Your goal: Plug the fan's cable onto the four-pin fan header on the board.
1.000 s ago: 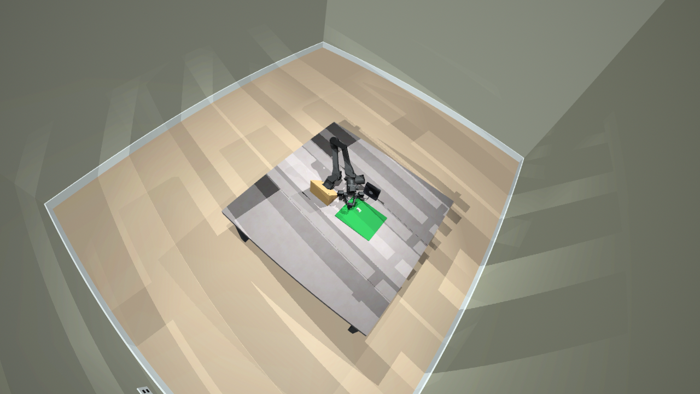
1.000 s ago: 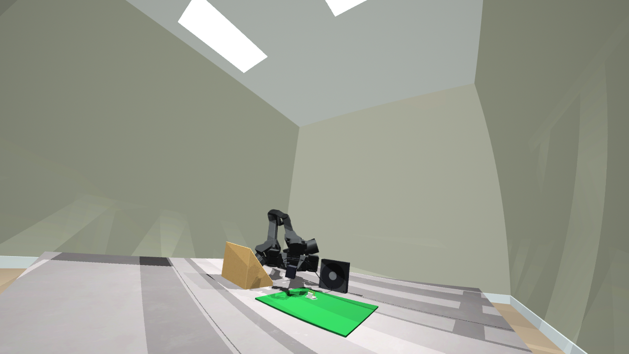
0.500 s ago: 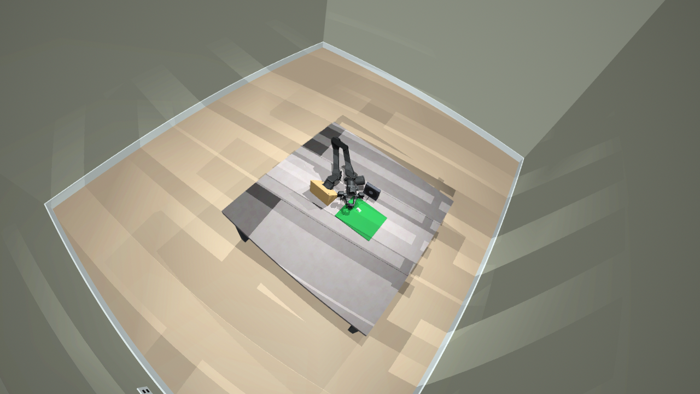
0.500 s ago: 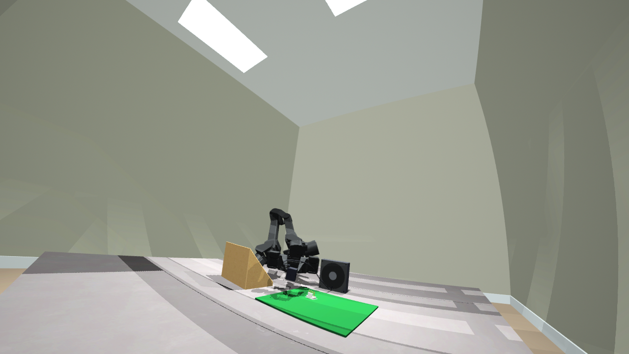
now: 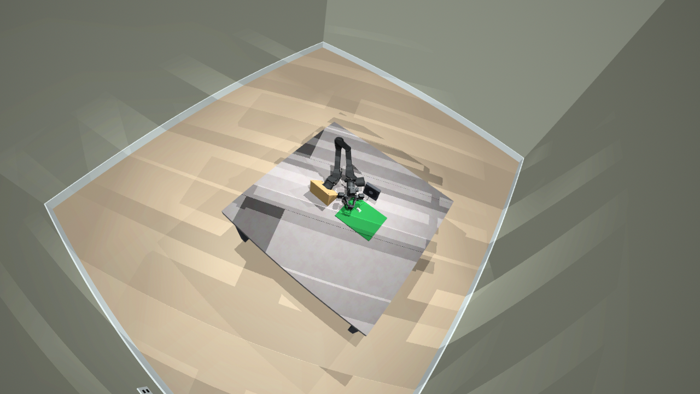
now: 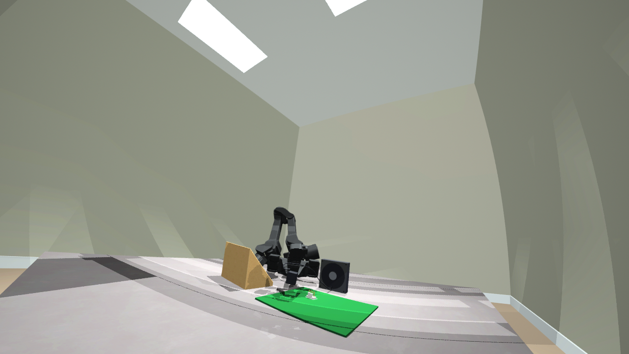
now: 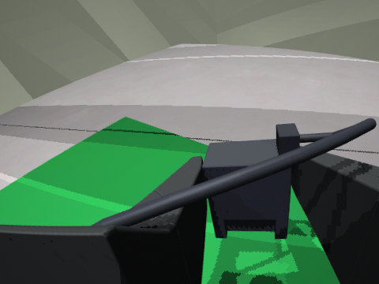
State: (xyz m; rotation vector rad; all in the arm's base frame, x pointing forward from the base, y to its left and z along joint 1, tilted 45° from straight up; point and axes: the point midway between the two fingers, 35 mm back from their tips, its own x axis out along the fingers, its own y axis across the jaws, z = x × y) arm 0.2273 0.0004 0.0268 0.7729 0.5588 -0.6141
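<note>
My gripper tip is 90 mm above the green board, 80 mm short of it and 40 mm to the right of it. The rest, counted from my gripper tip: black fan plug: 10 mm to the left, 10 mm below, 10 mm behind; then black fan: 220 mm to the left, 20 mm below.
</note>
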